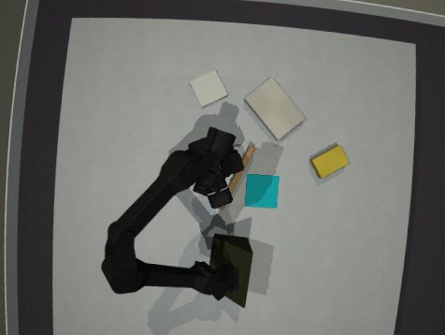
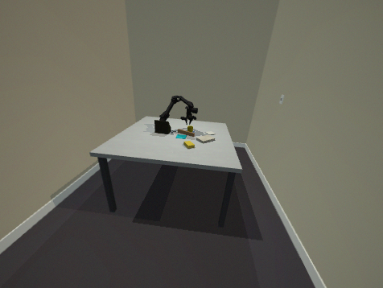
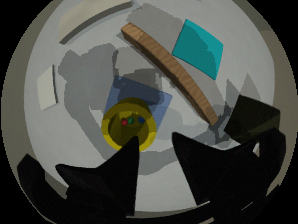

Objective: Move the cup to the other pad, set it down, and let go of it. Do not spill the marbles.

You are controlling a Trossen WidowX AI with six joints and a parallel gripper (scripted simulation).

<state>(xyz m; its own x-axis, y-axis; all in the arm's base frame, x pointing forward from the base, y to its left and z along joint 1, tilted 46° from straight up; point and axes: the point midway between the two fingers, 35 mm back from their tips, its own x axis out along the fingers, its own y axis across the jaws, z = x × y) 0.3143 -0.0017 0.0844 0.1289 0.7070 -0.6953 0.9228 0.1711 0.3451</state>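
Right now my gripper tip is 6 cm above the cup, 2 cm short of it and 1 cm to the right of it. From my gripper tip the other things lie so: cyan pad 17 cm to the right, 11 cm below, 7 cm behind; wooden bar 9 cm below, 8 cm to the right, 2 cm behind; blue pad 11 cm below, 3 cm ahead, 1 cm to the left.
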